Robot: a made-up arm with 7 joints. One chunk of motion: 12 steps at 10 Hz.
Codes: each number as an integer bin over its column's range. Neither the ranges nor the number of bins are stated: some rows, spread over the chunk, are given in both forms.
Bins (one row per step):
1: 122 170 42 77 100 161
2: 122 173 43 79 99 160
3: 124 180 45 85 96 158
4: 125 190 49 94 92 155
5: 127 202 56 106 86 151
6: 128 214 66 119 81 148
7: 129 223 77 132 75 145
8: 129 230 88 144 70 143
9: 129 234 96 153 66 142
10: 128 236 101 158 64 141
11: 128 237 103 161 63 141
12: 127 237 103 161 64 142
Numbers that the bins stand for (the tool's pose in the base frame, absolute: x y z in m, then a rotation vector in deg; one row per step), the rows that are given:
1: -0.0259 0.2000 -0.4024 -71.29 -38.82 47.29
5: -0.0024 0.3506 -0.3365 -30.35 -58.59 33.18
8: 0.0071 0.4824 -0.1859 23.29 -81.18 21.88
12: -0.0024 0.5153 -0.1153 47.29 -89.65 20.47
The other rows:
2: -0.0259 0.2141 -0.3976 -68.47 -40.24 45.88
3: -0.0165 0.2471 -0.3882 -60.00 -44.47 43.06
4: -0.0118 0.2941 -0.3694 -47.29 -50.12 38.82
6: 0.0024 0.4071 -0.2894 -12.00 -65.65 28.94
7: 0.0071 0.4494 -0.2376 6.35 -74.12 24.71
9: 0.0071 0.5012 -0.1482 36.00 -86.82 20.47
10: 0.0024 0.5106 -0.1247 43.06 -89.65 19.06
11: 0.0024 0.5153 -0.1153 47.29 -91.06 19.06

